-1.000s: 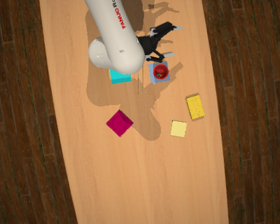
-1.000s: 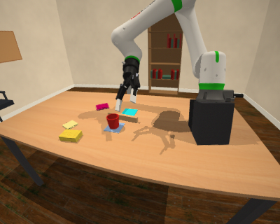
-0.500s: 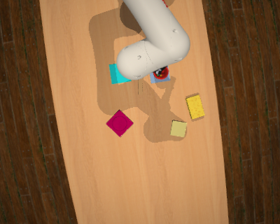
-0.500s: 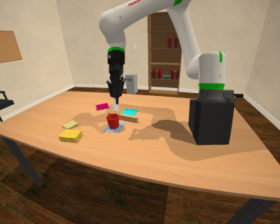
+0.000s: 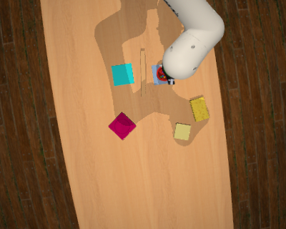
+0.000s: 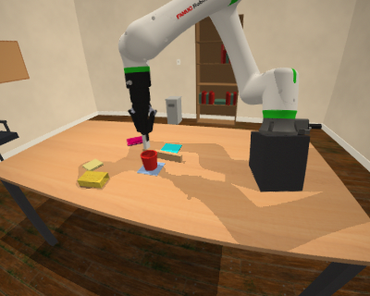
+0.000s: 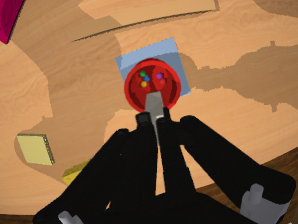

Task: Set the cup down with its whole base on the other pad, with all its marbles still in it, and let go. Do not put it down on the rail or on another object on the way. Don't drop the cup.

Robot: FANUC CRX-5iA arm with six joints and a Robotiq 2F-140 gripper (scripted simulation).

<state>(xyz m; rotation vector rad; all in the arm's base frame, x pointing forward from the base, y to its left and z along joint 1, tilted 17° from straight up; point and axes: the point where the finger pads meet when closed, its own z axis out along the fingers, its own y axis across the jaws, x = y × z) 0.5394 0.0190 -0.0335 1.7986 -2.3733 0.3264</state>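
Now: hand 120 mm above the red cup and 10 mm to the left of it. Also, from my hand: yellow sponge (220 mm ahead, 130 mm below, 120 mm to the left); then thin wooden rail (130 mm below, 100 mm to the right, 30 mm behind); then pale yellow block (300 mm ahead, 140 mm below, 10 mm to the left).
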